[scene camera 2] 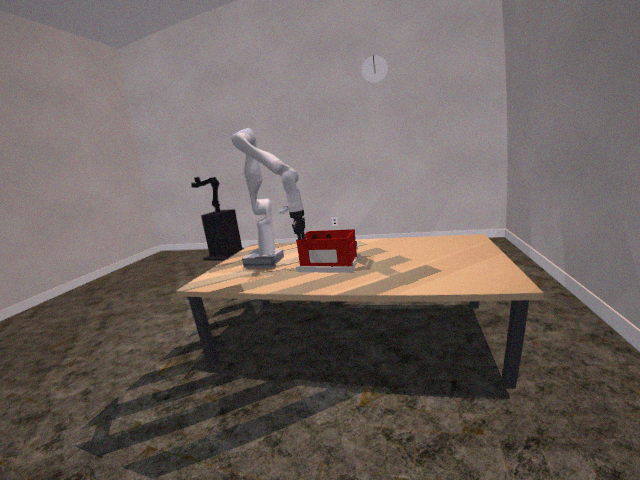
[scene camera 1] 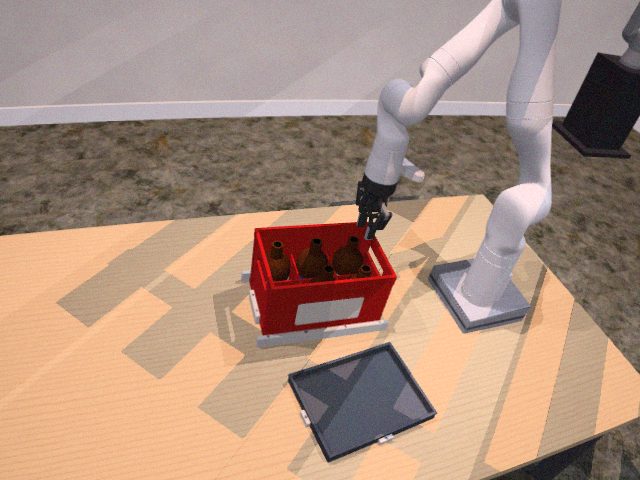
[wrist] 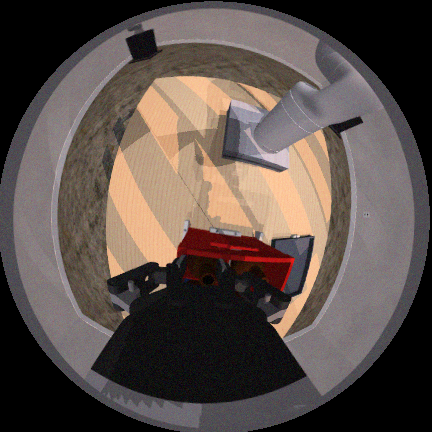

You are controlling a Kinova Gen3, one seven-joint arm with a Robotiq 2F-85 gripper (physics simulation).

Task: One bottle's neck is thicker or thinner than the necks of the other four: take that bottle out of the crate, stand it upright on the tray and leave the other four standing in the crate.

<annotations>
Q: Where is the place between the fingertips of my gripper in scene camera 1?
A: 364,232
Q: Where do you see a red crate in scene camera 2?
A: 339,237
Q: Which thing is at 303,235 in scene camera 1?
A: A red crate.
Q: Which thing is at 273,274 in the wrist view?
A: A red crate.
</annotations>
